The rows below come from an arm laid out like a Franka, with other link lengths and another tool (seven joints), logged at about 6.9 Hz.
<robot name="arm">
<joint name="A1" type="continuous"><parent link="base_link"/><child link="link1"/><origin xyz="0 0 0.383" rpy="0 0 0"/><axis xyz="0 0 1"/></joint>
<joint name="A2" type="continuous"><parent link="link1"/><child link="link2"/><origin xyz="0 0 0" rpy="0 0 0"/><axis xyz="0 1 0"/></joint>
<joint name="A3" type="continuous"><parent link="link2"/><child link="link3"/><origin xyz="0 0 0.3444" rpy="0 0 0"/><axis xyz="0 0 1"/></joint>
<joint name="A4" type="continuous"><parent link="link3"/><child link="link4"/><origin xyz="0.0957 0 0" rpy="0 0 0"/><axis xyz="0 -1 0"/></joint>
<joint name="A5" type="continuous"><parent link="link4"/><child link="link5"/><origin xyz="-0.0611 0 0.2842" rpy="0 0 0"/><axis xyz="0 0 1"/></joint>
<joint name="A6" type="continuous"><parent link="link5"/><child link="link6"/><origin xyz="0 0 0" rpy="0 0 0"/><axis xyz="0 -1 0"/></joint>
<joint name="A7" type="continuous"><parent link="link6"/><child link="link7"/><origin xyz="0.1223 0 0" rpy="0 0 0"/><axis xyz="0 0 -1"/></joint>
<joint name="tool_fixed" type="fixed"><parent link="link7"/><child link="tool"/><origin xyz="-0.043 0.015 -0.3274" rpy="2.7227 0 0.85"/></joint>
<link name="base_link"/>
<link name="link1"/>
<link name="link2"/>
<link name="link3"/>
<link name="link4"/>
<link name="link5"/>
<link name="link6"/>
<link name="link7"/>
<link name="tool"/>
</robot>
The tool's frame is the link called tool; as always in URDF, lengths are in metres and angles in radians. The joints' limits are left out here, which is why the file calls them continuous.
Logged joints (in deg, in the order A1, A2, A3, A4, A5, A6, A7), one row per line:
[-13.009 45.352 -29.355 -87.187 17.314 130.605 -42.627]
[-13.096 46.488 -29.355 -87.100 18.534 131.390 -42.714]
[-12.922 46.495 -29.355 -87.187 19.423 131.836 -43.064]
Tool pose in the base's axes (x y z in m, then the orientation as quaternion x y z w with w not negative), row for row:
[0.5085 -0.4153 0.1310 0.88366 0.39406 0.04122 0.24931]
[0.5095 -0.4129 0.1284 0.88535 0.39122 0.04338 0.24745]
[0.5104 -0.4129 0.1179 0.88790 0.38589 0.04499 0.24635]
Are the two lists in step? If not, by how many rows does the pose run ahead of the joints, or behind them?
The pose runs 1 row behind the joints: the pose in row i belongs to the joints in row i - 1.
